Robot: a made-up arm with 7 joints.
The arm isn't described. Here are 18 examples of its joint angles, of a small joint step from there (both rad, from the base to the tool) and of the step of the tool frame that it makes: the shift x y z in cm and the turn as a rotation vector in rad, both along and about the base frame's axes.
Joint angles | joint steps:
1: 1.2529 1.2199 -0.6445 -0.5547 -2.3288 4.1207 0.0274 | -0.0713 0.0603 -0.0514 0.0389 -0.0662 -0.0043 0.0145
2: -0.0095 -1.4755 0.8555 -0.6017 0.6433 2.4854 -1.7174 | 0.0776 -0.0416 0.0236 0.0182 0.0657 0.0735 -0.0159
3: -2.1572 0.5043 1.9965 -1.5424 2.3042 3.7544 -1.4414 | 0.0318 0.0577 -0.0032 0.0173 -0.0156 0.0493 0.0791
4: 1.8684 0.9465 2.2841 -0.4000 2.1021 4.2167 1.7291 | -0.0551 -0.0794 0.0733 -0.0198 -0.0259 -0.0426 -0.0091
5: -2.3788 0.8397 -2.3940 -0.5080 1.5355 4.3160 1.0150 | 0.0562 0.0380 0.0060 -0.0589 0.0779 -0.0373 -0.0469
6: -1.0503 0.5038 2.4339 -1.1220 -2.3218 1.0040 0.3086 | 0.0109 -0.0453 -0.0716 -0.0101 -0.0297 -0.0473 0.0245
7: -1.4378 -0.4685 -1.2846 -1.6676 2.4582 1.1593 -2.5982 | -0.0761 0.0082 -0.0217 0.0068 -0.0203 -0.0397 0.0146
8: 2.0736 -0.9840 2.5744 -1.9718 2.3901 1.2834 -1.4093 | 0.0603 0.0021 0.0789 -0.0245 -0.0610 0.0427 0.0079
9: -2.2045 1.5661 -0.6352 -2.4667 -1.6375 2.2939 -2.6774 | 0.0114 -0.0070 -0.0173 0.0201 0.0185 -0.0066 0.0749
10: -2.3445 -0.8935 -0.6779 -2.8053 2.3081 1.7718 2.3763 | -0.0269 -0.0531 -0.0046 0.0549 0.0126 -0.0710 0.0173
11: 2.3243 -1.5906 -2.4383 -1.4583 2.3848 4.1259 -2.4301 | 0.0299 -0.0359 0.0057 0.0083 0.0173 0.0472 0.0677
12: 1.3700 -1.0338 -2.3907 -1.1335 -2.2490 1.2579 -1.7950 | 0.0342 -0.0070 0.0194 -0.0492 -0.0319 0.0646 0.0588
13: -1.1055 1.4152 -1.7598 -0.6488 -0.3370 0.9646 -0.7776 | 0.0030 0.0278 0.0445 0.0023 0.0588 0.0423 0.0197
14: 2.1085 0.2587 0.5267 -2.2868 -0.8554 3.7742 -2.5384 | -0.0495 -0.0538 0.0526 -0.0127 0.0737 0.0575 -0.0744
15: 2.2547 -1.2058 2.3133 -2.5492 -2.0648 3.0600 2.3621 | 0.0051 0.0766 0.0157 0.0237 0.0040 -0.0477 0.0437
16: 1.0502 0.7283 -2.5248 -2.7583 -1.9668 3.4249 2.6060 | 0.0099 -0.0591 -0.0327 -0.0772 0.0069 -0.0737 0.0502
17: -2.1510 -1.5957 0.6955 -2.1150 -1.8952 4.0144 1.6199 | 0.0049 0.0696 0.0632 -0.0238 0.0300 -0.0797 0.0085
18: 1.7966 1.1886 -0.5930 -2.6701 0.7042 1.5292 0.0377 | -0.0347 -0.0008 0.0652 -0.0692 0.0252 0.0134 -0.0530
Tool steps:
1: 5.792 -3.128 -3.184 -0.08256 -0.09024 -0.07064
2: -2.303 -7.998 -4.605 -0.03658 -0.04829 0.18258
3: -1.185 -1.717 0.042 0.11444 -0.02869 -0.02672
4: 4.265 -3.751 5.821 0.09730 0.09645 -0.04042
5: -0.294 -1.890 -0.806 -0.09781 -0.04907 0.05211
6: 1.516 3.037 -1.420 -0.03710 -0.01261 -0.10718
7: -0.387 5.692 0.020 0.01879 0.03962 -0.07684
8: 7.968 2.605 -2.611 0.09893 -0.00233 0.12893
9: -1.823 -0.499 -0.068 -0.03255 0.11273 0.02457
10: -0.454 2.713 4.056 -0.11127 0.12113 -0.02954
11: -0.011 2.626 -1.308 0.00337 0.09185 -0.02291
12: 5.879 2.179 -2.052 -0.01693 -0.01955 0.15112
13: 0.586 -1.196 -4.465 0.03717 -0.06280 0.06603
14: 1.229 -0.523 2.802 0.05470 0.09678 -0.01085
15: 1.913 -2.576 0.786 -0.11942 -0.02243 0.02453
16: -2.314 0.068 -3.531 0.06375 -0.05109 -0.12236
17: 0.246 -4.073 -0.622 0.04394 -0.05448 -0.00702
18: -2.809 -3.837 0.208 -0.01266 0.06614 -0.05772
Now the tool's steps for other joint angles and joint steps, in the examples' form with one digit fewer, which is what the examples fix.
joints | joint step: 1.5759 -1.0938 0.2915 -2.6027 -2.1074 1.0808 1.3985 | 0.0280 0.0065 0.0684 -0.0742 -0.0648 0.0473 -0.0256
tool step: -3.25 0.63 -4.76 -0.1162 -0.1343 0.0522
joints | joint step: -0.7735 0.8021 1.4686 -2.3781 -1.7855 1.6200 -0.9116 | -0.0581 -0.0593 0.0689 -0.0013 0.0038 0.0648 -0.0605
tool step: -0.57 -0.11 3.64 0.0019 -0.0286 0.0666
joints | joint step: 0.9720 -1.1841 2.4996 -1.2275 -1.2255 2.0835 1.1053 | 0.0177 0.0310 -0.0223 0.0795 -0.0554 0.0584 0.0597
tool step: 0.25 -3.98 6.27 -0.0801 0.1038 0.1290
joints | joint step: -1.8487 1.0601 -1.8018 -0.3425 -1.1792 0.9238 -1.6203 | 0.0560 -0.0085 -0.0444 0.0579 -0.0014 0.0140 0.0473
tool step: 7.24 -3.00 0.97 0.0500 0.1003 0.1011
